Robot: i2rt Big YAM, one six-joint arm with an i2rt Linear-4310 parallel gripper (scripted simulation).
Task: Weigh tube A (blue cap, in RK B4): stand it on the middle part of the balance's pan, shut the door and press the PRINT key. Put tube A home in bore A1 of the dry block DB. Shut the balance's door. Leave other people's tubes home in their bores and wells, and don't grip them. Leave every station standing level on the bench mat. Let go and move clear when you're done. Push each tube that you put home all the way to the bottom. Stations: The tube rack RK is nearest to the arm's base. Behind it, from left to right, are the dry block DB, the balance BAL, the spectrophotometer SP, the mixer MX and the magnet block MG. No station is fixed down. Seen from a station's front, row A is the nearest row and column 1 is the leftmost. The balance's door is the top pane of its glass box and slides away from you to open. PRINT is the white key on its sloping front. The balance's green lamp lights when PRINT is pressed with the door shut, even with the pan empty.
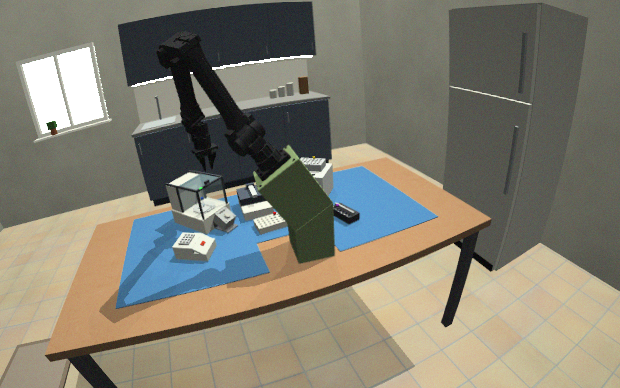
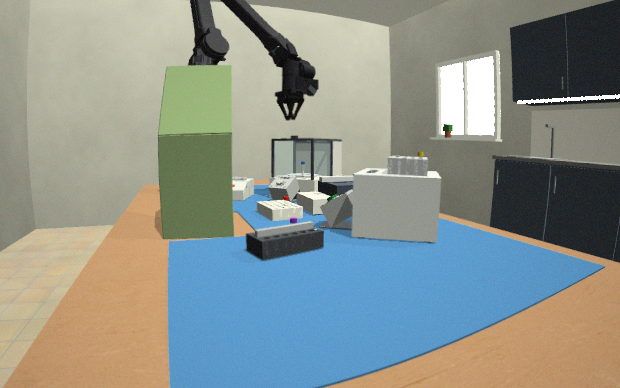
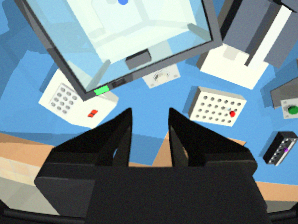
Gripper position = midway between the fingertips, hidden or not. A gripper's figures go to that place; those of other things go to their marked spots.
Labels:
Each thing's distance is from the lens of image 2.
gripper (image 2: 290,120): 117 cm
balance (image 2: 302,160): 116 cm

